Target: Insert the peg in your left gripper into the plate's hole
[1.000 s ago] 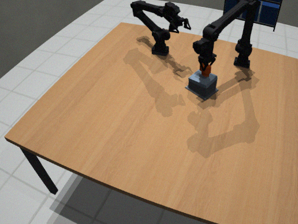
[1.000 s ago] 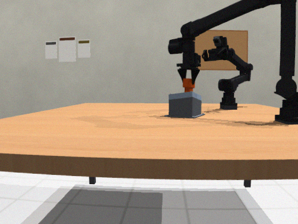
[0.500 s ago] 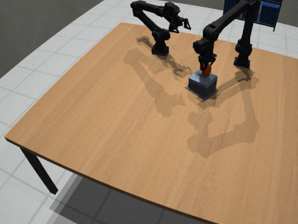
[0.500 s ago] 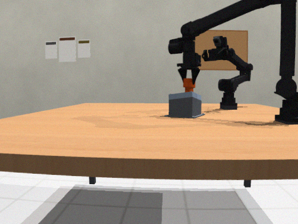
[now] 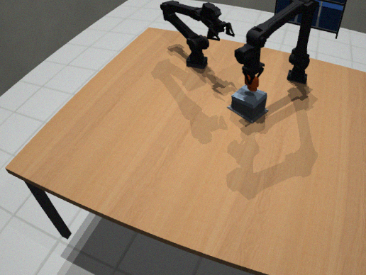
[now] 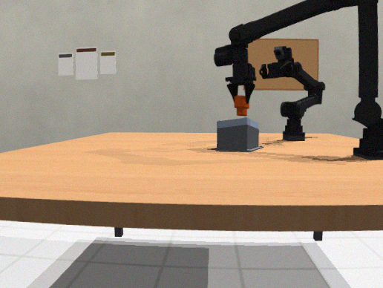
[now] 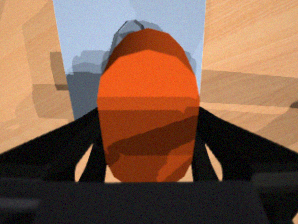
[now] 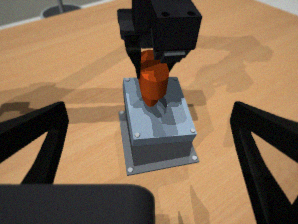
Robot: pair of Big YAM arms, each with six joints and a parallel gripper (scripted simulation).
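Observation:
Now: the blue-grey plate 90 mm below my left hand, 10 mm to the right of it and 10 mm ahead of it. Also, from my left hand: orange peg 20 mm below.

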